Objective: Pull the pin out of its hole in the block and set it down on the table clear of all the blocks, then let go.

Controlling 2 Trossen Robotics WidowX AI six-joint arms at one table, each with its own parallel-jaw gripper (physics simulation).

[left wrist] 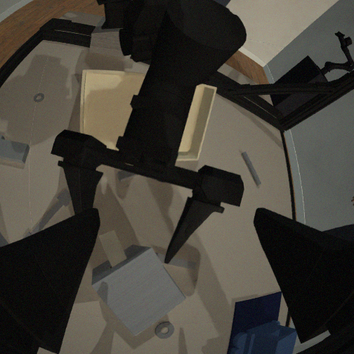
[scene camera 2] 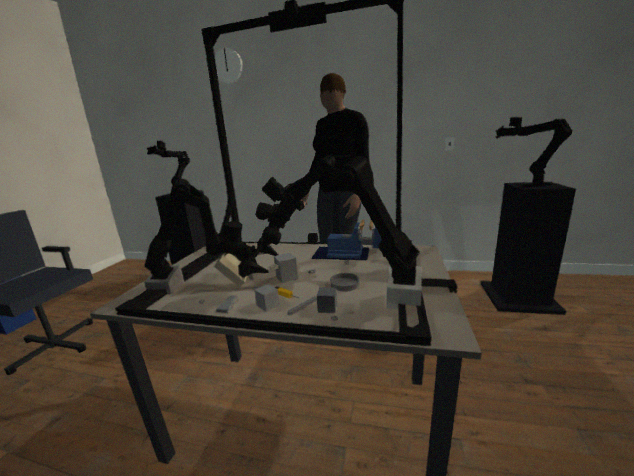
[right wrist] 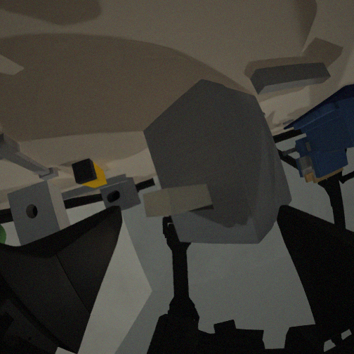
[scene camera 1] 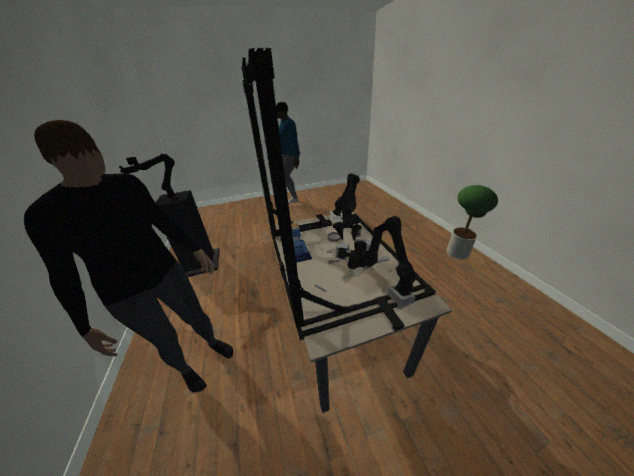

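Where they show: left gripper, fingertip midpoint: (scene camera 1: 348,240); right gripper, fingertip midpoint: (scene camera 2: 273,263) (scene camera 1: 347,251); left arm's base, origin of the base link: (scene camera 2: 404,276) (scene camera 1: 336,213); right arm's base, origin of the base link: (scene camera 2: 162,273) (scene camera 1: 402,291).
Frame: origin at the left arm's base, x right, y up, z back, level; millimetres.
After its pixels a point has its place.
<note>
The beige pin (scene camera 2: 273,267) @[x 55, y -30, z -482 mm] (left wrist: 112,248) (right wrist: 172,200) sticks out of the side of a grey block (scene camera 2: 286,267) @[x 65, y -31, z -432 mm] (left wrist: 140,292) (right wrist: 215,145), with its inner end in the block. My right gripper (left wrist: 122,249) (right wrist: 202,214) is open and empty. Its fingertips are spread near the pin's side of the block; the pin lies across the middle of the right wrist view, ahead of the fingers. In the left wrist view one of its fingertips is beside the block. My left gripper is open and empty, above the block. The block's underside is hidden.
A yellow tray (scene camera 2: 230,267) @[x 38, y -37, z -666 mm] (left wrist: 84,107) is by the right arm, tilted in scene camera 2. Two grey cubes (scene camera 2: 266,297) @[x -139, y -42, z -410 mm] (scene camera 2: 326,300) @[x -111, y -46, z -221 mm], a yellow screwdriver (scene camera 2: 284,292) @[x -43, y -75, z -396 mm] and a round dish (scene camera 2: 344,281) @[x 102, y -88, z -218 mm] are on the table. A blue object (scene camera 2: 344,245) @[x 352, y -37, z -276 mm] (right wrist: 325,145) stands on a dark-blue mat (left wrist: 256,310).
</note>
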